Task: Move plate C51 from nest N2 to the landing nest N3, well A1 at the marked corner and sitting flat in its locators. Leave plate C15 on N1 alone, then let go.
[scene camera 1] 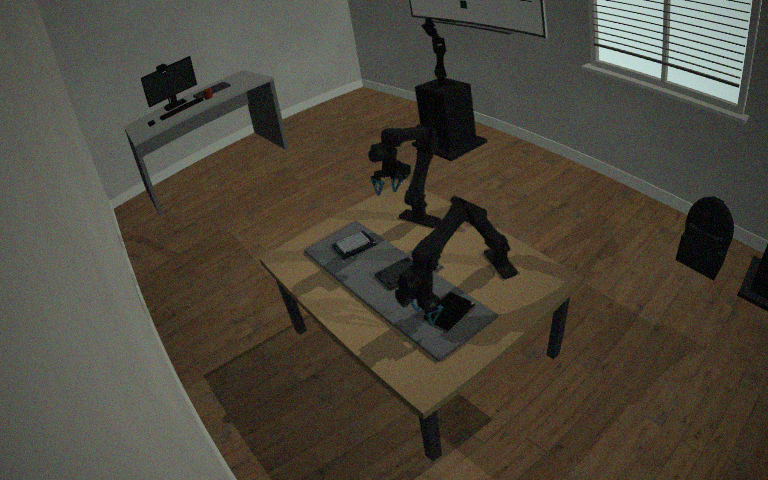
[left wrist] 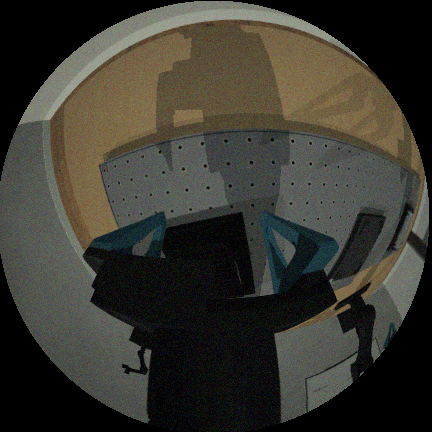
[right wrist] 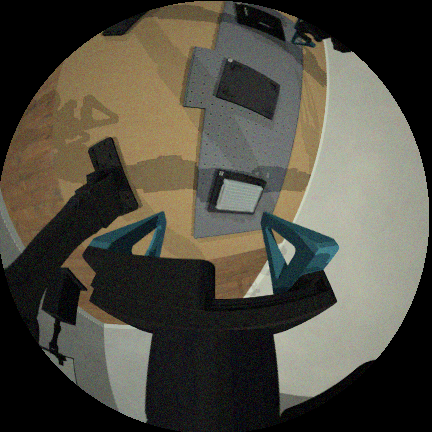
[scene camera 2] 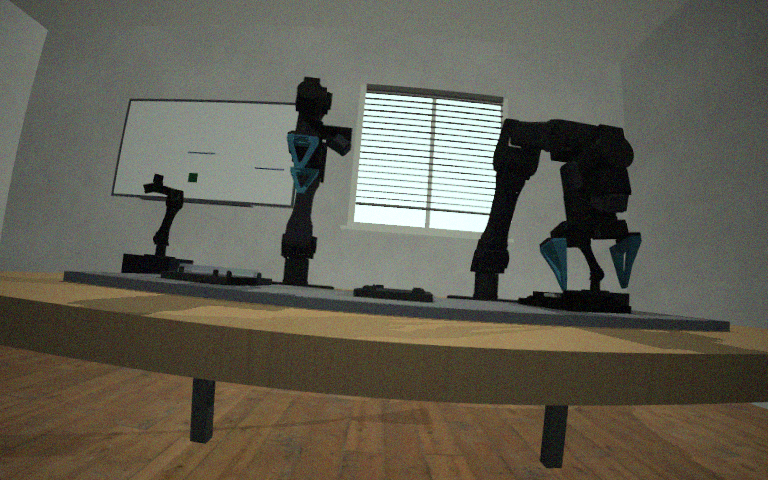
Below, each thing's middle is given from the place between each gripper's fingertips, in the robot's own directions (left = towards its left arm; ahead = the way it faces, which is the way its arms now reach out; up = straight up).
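With the pale gridded tray (right wrist: 234, 195) in sight, I see that my left gripper is 60 cm to the left of it, 12 cm past it and 2 cm above it.
My right gripper is 9 cm to the left of the pale gridded tray and 16 cm short of it, and 21 cm above it. Going by its middle, the tray is nearer to my right gripper than to my left gripper.
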